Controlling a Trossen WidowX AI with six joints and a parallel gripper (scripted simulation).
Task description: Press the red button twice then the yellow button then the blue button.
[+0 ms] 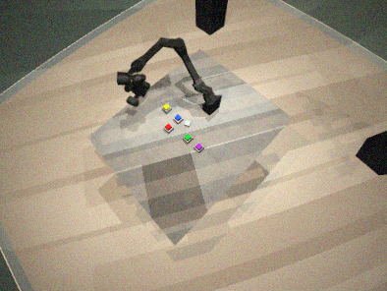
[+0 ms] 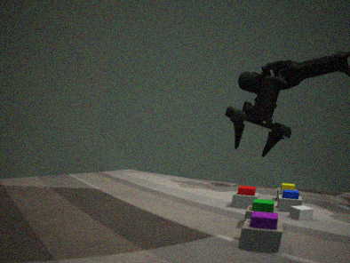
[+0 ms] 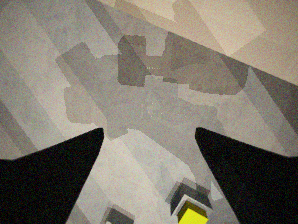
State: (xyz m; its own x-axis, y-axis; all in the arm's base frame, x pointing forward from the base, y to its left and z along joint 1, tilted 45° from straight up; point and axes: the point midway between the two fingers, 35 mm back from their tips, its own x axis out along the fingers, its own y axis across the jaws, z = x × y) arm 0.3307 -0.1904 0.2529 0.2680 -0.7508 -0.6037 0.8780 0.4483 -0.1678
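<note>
Now: gripper tip 24 cm to the right of the red button, 7 cm above it and 3 cm past it. Round my gripper tip: small white block (30 cm to the left, 14 cm behind, 9 cm below); then yellow button (12 cm behind, 11 cm to the left, 7 cm below); then blue button (23 cm to the left, 12 cm behind, 7 cm below).
</note>
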